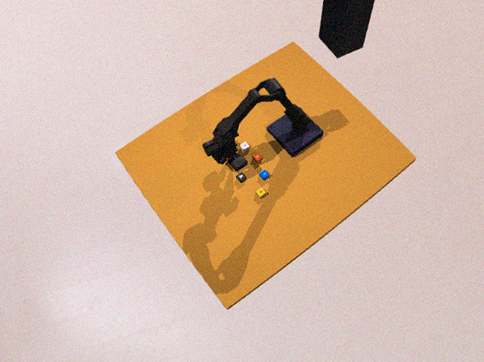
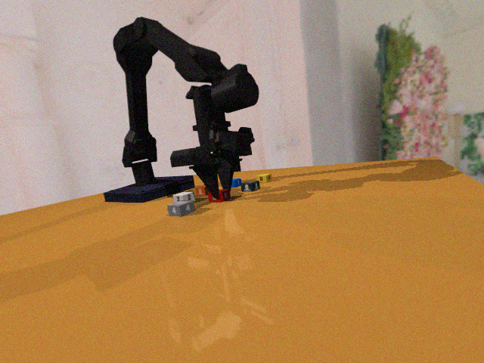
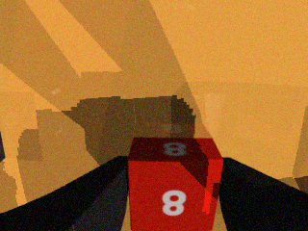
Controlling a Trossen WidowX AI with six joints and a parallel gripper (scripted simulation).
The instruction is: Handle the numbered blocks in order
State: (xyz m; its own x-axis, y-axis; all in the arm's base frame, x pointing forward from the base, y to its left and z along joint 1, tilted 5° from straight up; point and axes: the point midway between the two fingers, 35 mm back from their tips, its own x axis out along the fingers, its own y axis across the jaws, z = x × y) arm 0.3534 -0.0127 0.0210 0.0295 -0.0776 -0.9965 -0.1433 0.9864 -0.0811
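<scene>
Now: gripper tip 1 cm past the red block. The rest, counted from my gripper tip: black block 10 cm to the left; white block 9 cm behind, 3 cm to the right; grey block 1 cm behind, 9 cm to the right.
</scene>
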